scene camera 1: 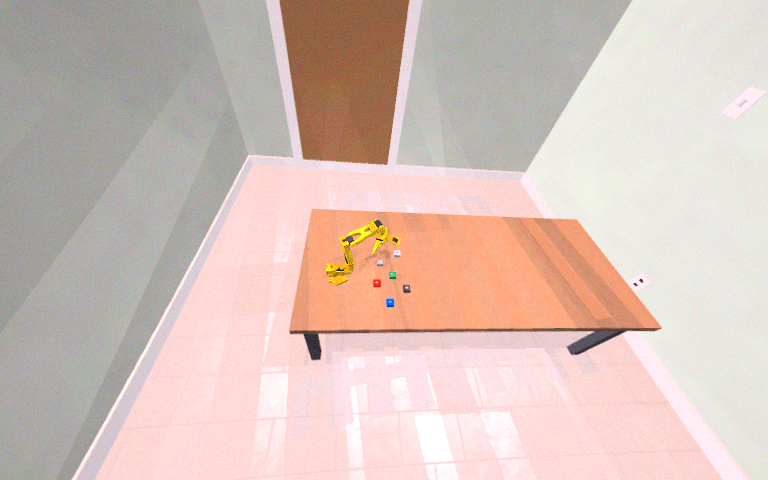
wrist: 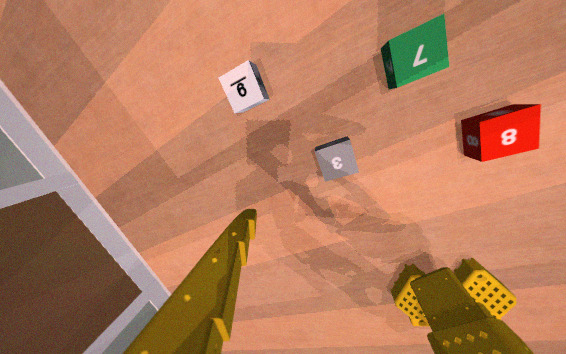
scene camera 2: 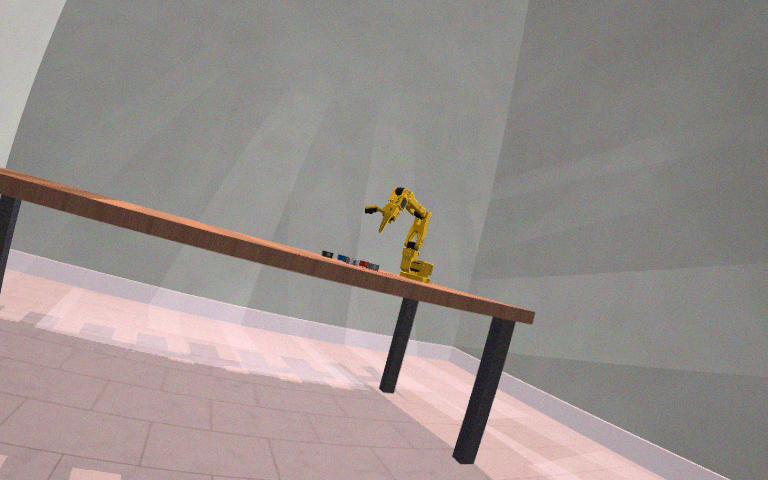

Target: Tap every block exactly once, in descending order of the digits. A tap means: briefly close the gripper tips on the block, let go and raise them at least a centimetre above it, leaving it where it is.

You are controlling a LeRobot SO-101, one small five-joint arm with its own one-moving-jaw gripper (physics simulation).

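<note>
My gripper [scene camera 1: 385,247] [scene camera 2: 373,220] [wrist: 345,245] is wide open and empty, high above the table, its jaws far apart. In the wrist view, a grey block [scene camera 1: 380,262] [wrist: 336,161] marked 3 lies beyond the gap. A white block [scene camera 1: 397,253] [wrist: 243,87] with a barred digit, 9 if the bar is below it, is up and left of the grey one. A green block [scene camera 1: 392,275] [wrist: 419,54] marked 7 is at upper right, and a red block [scene camera 1: 376,283] [wrist: 509,134] marked 8 at right. A black block [scene camera 1: 406,288] and a blue block [scene camera 1: 390,302] have unreadable digits.
The blocks stand apart on the wooden table [scene camera 1: 481,271] [scene camera 2: 226,240], in front of and beside the yellow arm's base [scene camera 1: 338,270] [scene camera 2: 416,270]. In the wrist view, a table edge runs down the left side, with the door and its frame beyond it.
</note>
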